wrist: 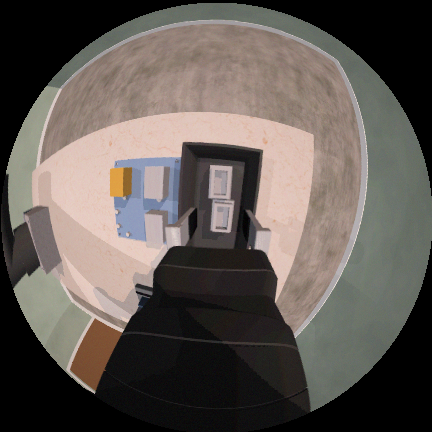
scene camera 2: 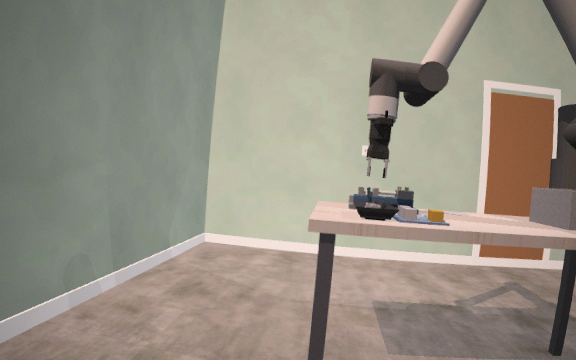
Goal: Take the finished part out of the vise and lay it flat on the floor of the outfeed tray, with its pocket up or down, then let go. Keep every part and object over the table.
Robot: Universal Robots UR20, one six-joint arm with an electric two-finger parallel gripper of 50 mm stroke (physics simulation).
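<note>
My gripper is open and empty, with its fingers above the black outfeed tray. Two light grey parts lie in the tray, end to end and close together, both with the pocket up. The nearer part shows between the open fingers in the wrist view, well below them; it looks flat, though a slight tilt is hard to rule out. The other part lies beyond it. The blue vise stands behind the tray; its jaws are too small to judge.
A blue plate beside the tray holds a yellow block and two grey blocks. A grey box stands farther along the table. The table edge is near the tray.
</note>
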